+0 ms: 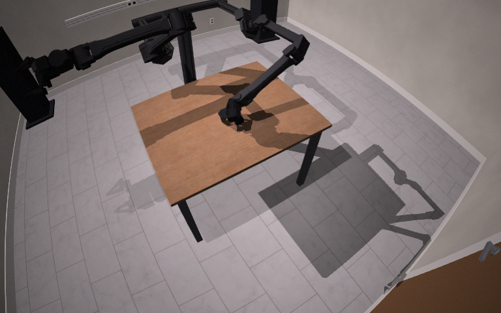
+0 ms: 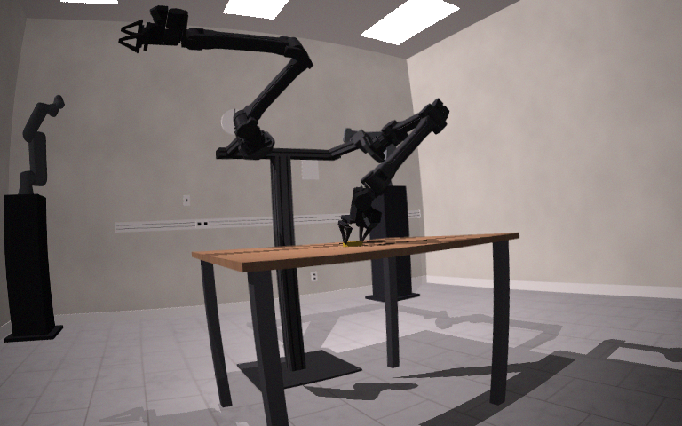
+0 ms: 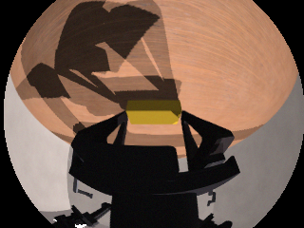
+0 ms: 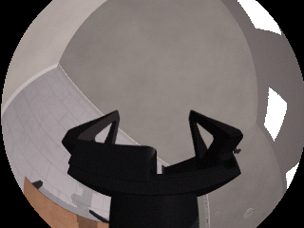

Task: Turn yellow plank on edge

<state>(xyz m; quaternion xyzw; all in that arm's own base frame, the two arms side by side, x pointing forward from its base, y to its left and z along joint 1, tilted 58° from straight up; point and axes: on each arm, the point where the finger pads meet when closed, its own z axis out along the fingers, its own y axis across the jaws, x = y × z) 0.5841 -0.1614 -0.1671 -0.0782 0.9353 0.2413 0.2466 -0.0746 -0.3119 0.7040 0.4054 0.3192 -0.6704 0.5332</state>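
My left gripper is now 1 cm past the yellow plank and 1 cm above it.
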